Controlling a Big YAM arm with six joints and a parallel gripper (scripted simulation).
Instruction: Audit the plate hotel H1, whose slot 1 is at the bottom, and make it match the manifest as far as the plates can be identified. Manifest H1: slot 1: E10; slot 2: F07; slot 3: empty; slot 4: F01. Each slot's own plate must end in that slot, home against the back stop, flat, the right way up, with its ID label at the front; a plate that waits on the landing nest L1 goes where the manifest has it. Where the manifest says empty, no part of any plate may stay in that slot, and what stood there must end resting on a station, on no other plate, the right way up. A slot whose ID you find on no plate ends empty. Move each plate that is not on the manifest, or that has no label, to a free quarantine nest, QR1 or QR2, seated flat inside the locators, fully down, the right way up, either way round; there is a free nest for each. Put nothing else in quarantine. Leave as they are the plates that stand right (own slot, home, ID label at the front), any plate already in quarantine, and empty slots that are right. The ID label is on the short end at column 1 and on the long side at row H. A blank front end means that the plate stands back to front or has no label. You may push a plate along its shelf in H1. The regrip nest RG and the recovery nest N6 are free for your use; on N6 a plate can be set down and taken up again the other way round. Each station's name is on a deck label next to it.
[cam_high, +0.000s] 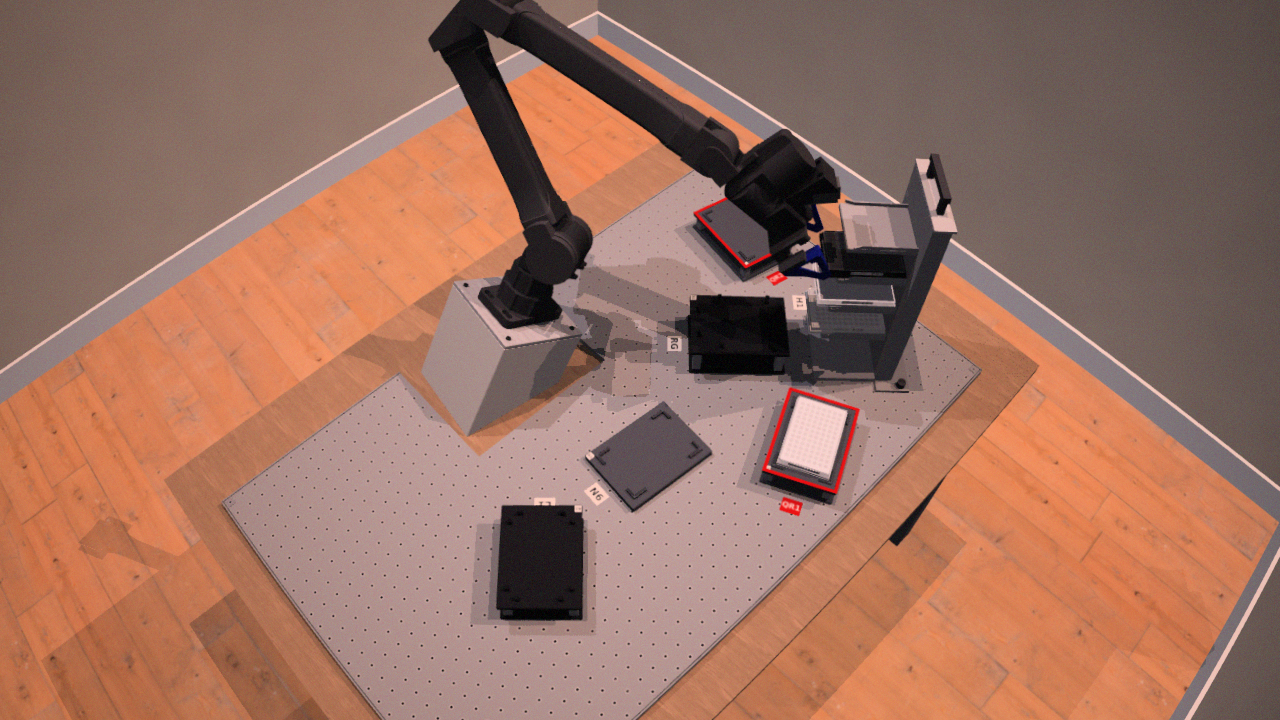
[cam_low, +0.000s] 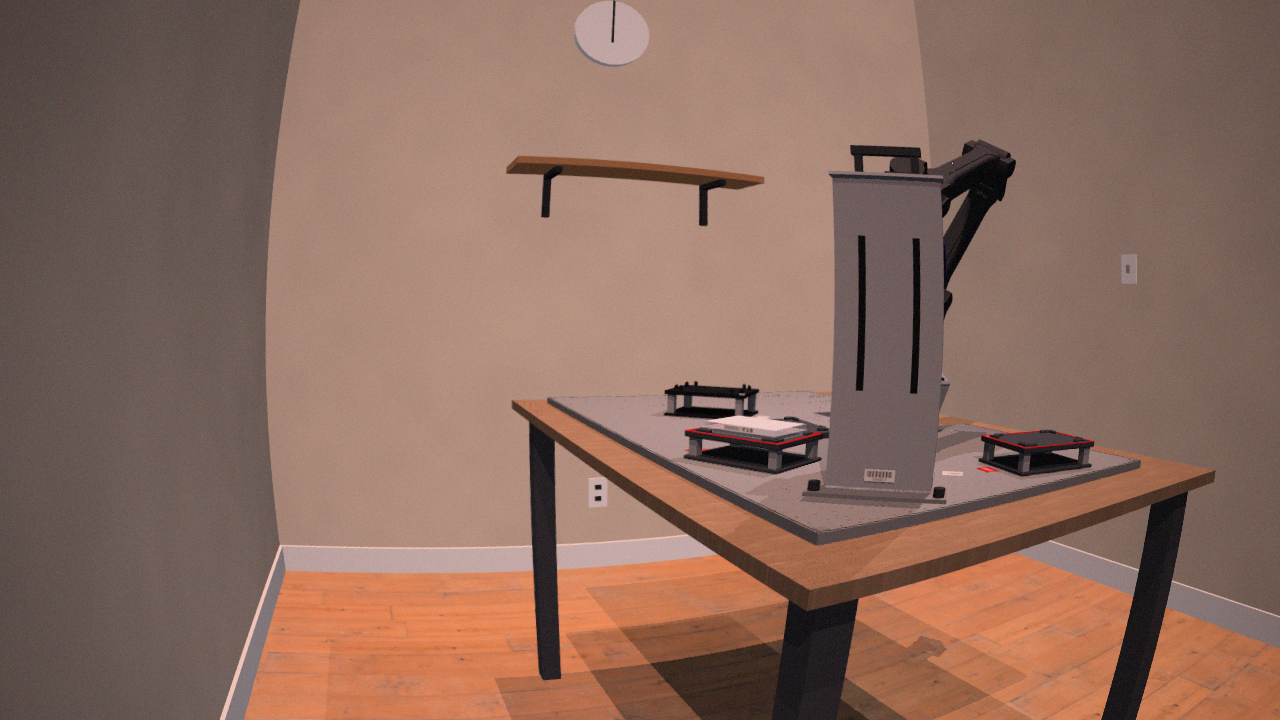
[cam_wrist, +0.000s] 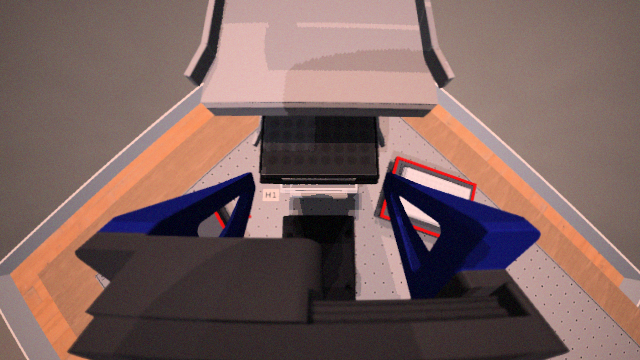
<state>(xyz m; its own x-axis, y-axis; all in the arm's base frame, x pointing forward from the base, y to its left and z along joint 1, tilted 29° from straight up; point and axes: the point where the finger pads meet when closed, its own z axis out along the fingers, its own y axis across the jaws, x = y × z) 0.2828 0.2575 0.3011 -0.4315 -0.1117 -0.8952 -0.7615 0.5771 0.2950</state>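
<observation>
Now: hand 40 mm short of the black plate and 50 mm to the right of it. Also, from my hand: H1 deck label: 60 mm behind, 80 mm to the left, 250 mm below; then black regrip nest RG: 70 mm behind, 80 mm to the right, 200 mm below; then hotel back wall: 100 mm ahead, 110 mm to the left, 60 mm below.
</observation>
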